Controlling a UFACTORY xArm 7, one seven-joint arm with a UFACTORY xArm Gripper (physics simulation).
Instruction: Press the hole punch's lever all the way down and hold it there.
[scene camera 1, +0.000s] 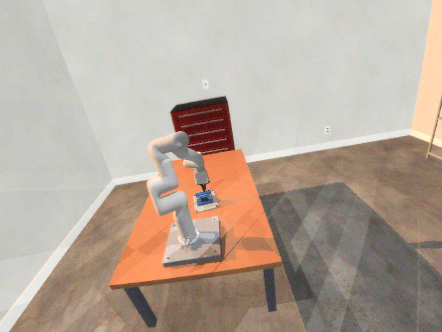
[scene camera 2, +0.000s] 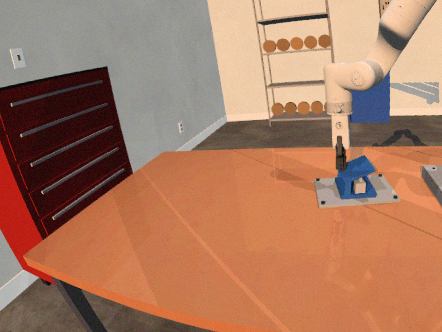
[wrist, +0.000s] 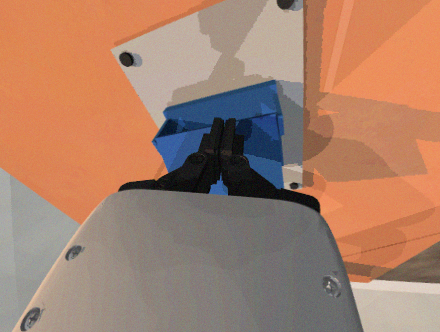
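Where they show: gripper, fingertip midpoint: (scene camera 1: 204, 190) (scene camera 2: 340, 168) (wrist: 225, 133); arm's base, origin of the base link: (scene camera 1: 189, 237).
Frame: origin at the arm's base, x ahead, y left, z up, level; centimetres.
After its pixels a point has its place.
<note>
The blue hole punch (scene camera 1: 205, 200) @(y -4.6, x 38.4, z -1.6 cm) (scene camera 2: 344, 190) @(y 3.1, x 43.3, z -0.1 cm) (wrist: 175, 152) @(y 0.9, x 42.4, z 3.0 cm) stands on a pale plate (scene camera 1: 199, 208) @(y -0.9, x 30.9, z -2.8 cm) (scene camera 2: 327, 199) @(y 4.0, x 48.1, z -2.8 cm) (wrist: 150, 75) @(y 4.3, x 47.5, z -2.8 cm) with dark studs at its corners. Its blue lever (scene camera 2: 359, 167) @(y -2.8, x 39.2, z 4.5 cm) (wrist: 222, 102) @(y -3.2, x 45.2, z -1.6 cm) is sloped in the second scene view, with its low side toward the gripper and its far side raised. My gripper (scene camera 1: 203, 190) @(y -4.0, x 44.9, z 3.3 cm) (scene camera 2: 341, 168) @(y -4.0, x 44.9, z 3.3 cm) (wrist: 225, 133) @(y -4.0, x 44.9, z 3.3 cm) is shut and empty, pointing down. Its fingertips are at the low edge of the lever; the fingers hide part of the punch in the wrist view, and exact contact cannot be told.
The orange table (scene camera 1: 227, 175) @(y -19.4, x 76.8, z -3.6 cm) (scene camera 2: 225, 210) @(y 13.3, x 76.2, z -3.6 cm) (wrist: 60, 90) @(y 17.2, x 45.9, z -3.6 cm) carries the punch and the arm's grey base plate (scene camera 1: 175, 247) @(y 6.6, x -7.2, z -0.2 cm) (scene camera 2: 434, 181) @(y -5.5, x 15.7, z -0.2 cm). A red drawer cabinet (scene camera 1: 202, 125) (scene camera 2: 65, 127) stands beyond the table's end. A shelf rack (scene camera 2: 295, 20) stands at the back wall.
</note>
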